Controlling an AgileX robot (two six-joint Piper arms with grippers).
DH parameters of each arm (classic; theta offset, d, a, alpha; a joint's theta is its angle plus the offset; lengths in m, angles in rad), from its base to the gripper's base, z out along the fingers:
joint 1: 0 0.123 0 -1.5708
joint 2: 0.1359 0 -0.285 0
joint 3: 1.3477 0 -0.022 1.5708
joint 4: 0 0.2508 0 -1.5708
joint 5: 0 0 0.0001 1.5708
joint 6: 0 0.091 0 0
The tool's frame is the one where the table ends.
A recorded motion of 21 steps. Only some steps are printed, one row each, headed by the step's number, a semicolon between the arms.
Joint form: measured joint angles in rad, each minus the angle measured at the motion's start. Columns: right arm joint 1, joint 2, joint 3, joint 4, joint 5, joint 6; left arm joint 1, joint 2, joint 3, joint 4, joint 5, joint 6.
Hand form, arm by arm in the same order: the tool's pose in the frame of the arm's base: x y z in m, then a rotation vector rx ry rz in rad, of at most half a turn. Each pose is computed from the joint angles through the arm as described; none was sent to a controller.
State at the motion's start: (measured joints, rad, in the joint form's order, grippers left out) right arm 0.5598 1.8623 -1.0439 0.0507 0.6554 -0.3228; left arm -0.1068 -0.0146 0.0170 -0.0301 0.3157 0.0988
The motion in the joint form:
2: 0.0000 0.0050 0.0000 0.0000 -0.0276 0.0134; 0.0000 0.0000 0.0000 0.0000 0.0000 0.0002
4: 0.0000 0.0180 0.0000 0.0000 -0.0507 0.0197; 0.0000 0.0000 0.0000 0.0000 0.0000 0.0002
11: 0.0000 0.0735 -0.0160 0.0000 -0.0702 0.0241; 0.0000 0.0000 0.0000 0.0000 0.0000 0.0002
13: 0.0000 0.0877 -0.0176 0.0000 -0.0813 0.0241; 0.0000 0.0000 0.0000 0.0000 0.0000 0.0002
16: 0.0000 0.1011 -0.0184 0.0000 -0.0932 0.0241; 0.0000 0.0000 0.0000 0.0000 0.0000 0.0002
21: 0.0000 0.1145 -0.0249 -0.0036 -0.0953 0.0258; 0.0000 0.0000 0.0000 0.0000 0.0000 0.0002
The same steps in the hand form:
2: 0.2855 0.1821 0.1406 -1.1868 2.6892 0.0877; 0.0533 -0.0066 0.1797 0.1661 1.7940 -0.0344
4: 0.2875 0.1833 0.1367 -1.1735 2.6841 0.0893; 0.0533 -0.0066 0.1797 0.1661 1.7940 -0.0344
11: 0.2927 0.1864 0.1213 -1.1743 2.7056 0.0850; 0.0533 -0.0066 0.1797 0.1661 1.7940 -0.0344
13: 0.2938 0.1871 0.1169 -1.1744 2.7071 0.0840; 0.0533 -0.0066 0.1797 0.1661 1.7940 -0.0344
16: 0.2948 0.1877 0.1126 -1.1741 2.7079 0.0832; 0.0533 -0.0066 0.1797 0.1661 1.7940 -0.0344
21: 0.2964 0.1884 0.1093 -1.1774 2.7115 0.0791; 0.0533 -0.0066 0.1797 0.1661 1.7940 -0.0344

